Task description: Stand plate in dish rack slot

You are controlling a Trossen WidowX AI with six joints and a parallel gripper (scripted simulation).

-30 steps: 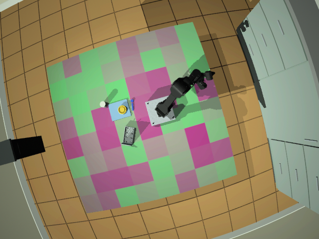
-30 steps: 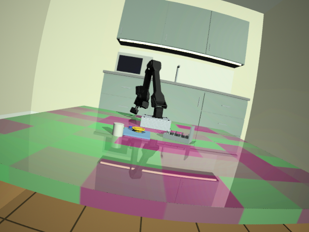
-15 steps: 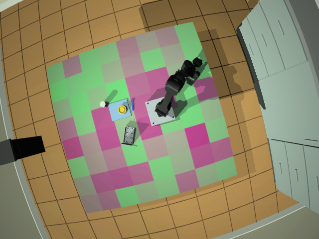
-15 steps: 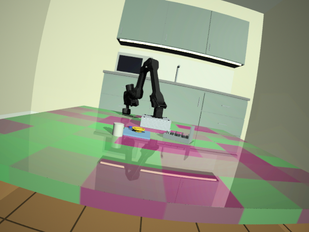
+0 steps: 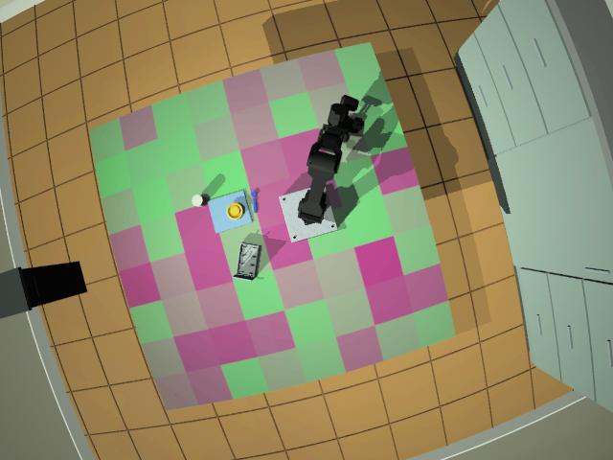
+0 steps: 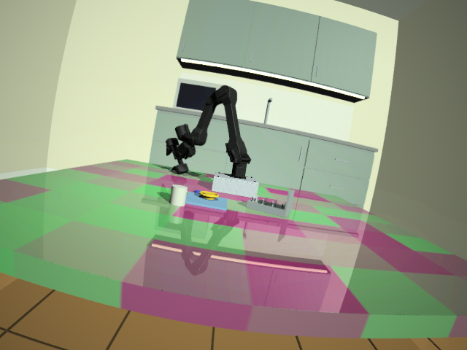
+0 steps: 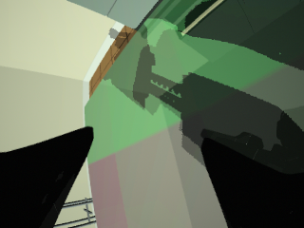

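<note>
My gripper tip is 54 cm short of the yellow plate, 27 cm to the right of it and 3 cm above it. Round my gripper tip: blue utensil (46 cm ahead, 24 cm to the left, 4 cm below); white cup (67 cm ahead, 19 cm to the left, 2 cm below); light blue mat (57 cm ahead, 26 cm to the left, 4 cm below).
</note>
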